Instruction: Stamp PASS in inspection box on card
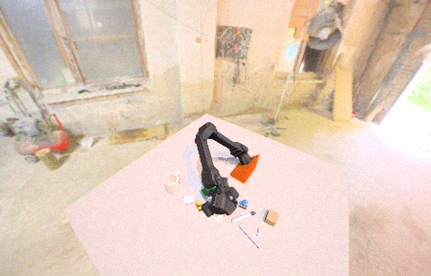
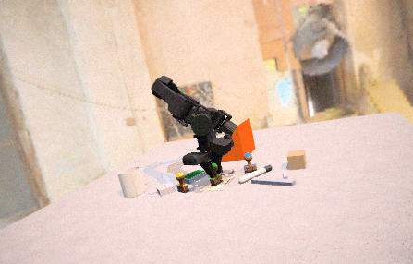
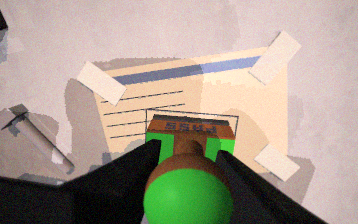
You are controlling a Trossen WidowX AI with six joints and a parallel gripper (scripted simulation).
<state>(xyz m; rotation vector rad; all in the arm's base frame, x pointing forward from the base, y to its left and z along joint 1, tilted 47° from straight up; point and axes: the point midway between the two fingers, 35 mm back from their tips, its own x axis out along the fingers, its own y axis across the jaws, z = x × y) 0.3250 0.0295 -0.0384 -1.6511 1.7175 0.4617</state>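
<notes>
Right now my gripper tip is right at the green stamp. Also, from my gripper tip: white card (3 cm below); then yellow-knobbed stamp (9 cm to the right, 6 cm ahead, 1 cm below); then red-knobbed stamp (12 cm behind, 5 cm to the right, 1 cm below).
</notes>
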